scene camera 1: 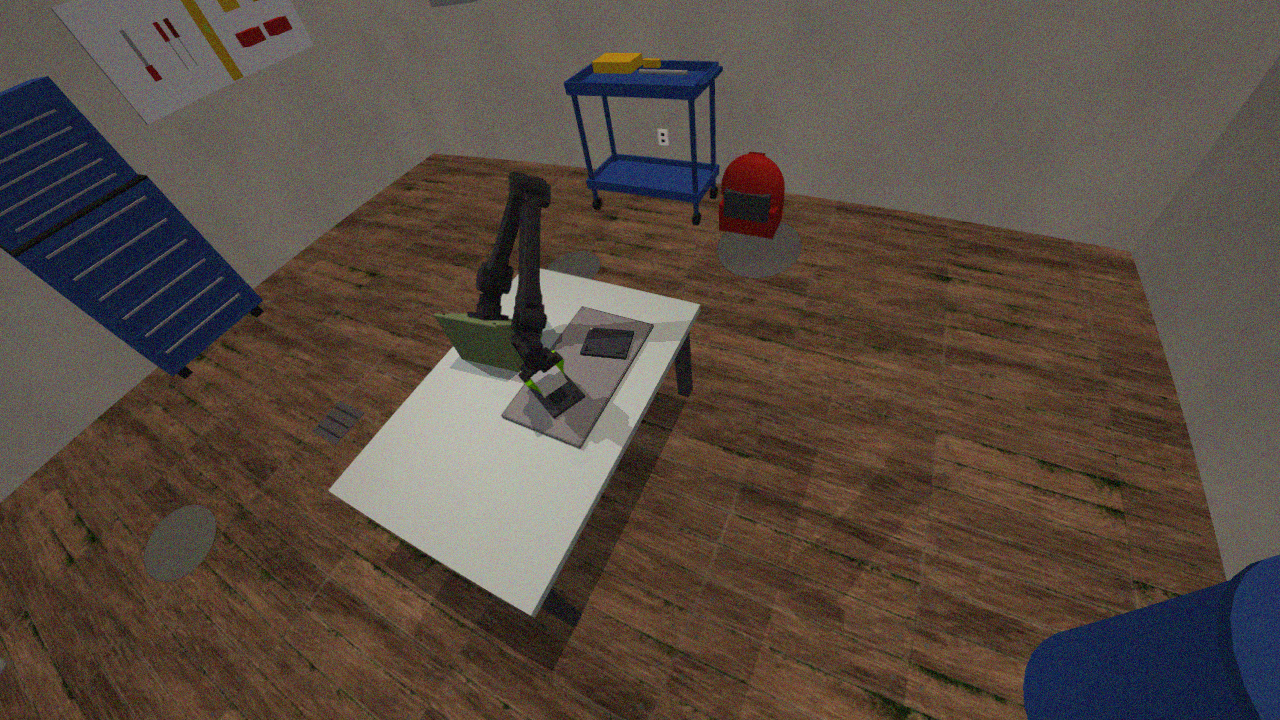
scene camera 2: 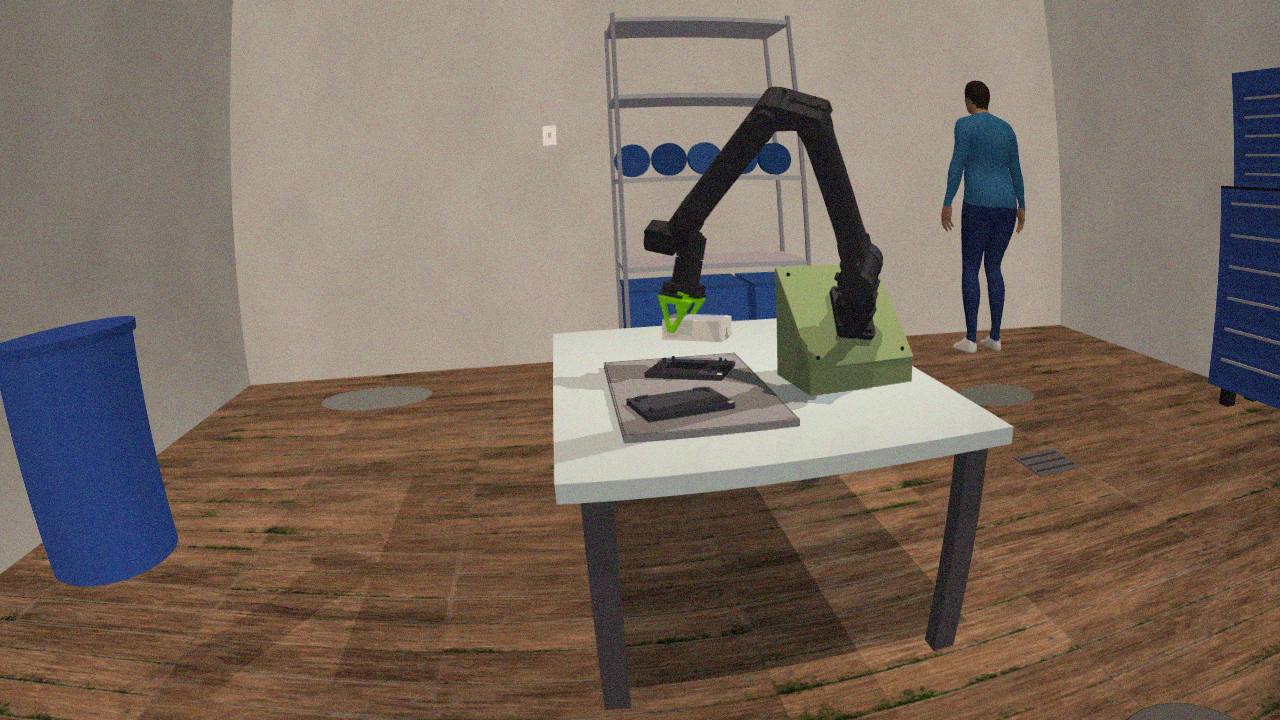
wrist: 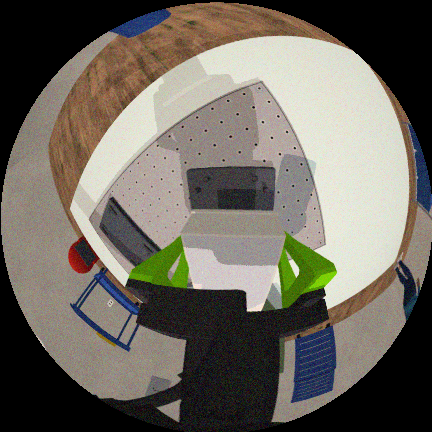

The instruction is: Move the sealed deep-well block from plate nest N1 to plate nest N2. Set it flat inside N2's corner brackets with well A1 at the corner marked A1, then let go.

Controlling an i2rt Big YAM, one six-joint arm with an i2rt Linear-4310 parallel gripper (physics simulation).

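Places are measured from the arm's base along level axes (x left, y ahead, z down), in centimetres.
Where they show: gripper, fingertip midpoint: [scene camera 1: 552,383] [scene camera 2: 676,330] [wrist: 232,232]; arm's base, link origin: [scene camera 1: 488,318] [scene camera 2: 851,314].
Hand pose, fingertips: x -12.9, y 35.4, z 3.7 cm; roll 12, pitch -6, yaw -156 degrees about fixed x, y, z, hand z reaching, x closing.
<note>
Each offset is from my fingertips to the top centre of the thing. Level surfaces: height alone.
My gripper [scene camera 1: 546,375] [scene camera 2: 677,324] [wrist: 232,232] is shut on the pale deep-well block {dy -4.1, dx +1.8, dz -3.0 cm} [scene camera 1: 554,384] [scene camera 2: 708,328] [wrist: 235,252], a green finger on each side. The block hangs roughly level above the dark nest {dy -2.4, dx +2.0, dz +6.4 cm} [scene camera 1: 566,400] [scene camera 2: 660,371] [wrist: 229,176], with a visible gap in the scene camera 2 view. I take this nest as N1. The other dark nest {dy +3.0, dx +26.4, dz +6.8 cm} [scene camera 1: 608,342] [scene camera 2: 680,405] [wrist: 122,231], N2, lies on the same perforated board [scene camera 1: 572,432] [scene camera 2: 771,420] [wrist: 239,112] and holds no block. Nest labels, the A1 mark and well A1 are not readable.
A green sloped pedestal [scene camera 1: 474,340] [scene camera 2: 799,358] stands behind the board at the arm's base, on the white table {dz +9.9 cm} [scene camera 1: 465,483] [scene camera 2: 904,429] [wrist: 360,150]. Away from the table are a blue cart [scene camera 1: 640,90], a blue bin [scene camera 2: 85,456], a shelf rack [scene camera 2: 615,214] and a person [scene camera 2: 987,161].
</note>
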